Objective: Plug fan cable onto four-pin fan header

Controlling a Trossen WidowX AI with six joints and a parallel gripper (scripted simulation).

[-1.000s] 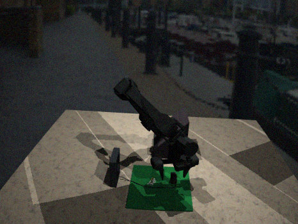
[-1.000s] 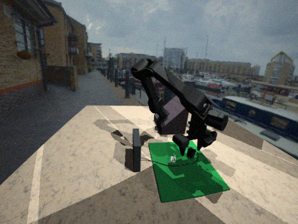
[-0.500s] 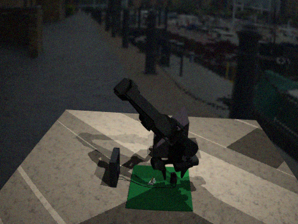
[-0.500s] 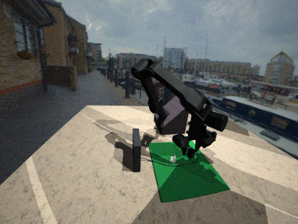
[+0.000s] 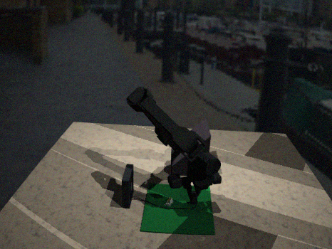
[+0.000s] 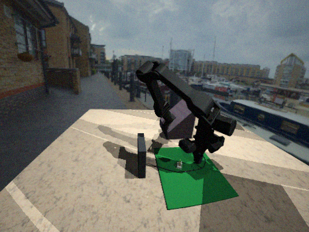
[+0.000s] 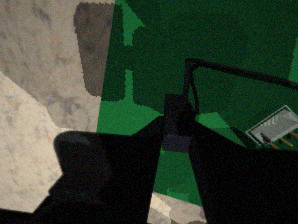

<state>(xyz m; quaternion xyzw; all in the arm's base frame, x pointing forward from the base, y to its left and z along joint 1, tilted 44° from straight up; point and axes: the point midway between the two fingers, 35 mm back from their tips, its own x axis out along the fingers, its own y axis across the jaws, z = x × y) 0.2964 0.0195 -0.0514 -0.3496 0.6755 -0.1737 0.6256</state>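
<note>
The pale four-pin header is 2 cm ahead of my gripper tip, 9 cm to the right of it and 2 cm below it. Also, from my gripper tip: dark plug (1 cm ahead, 1 cm above); green board (4 cm ahead, 5 cm to the right, 3 cm below); black fan (1 cm ahead, 23 cm to the right, 4 cm above).
</note>
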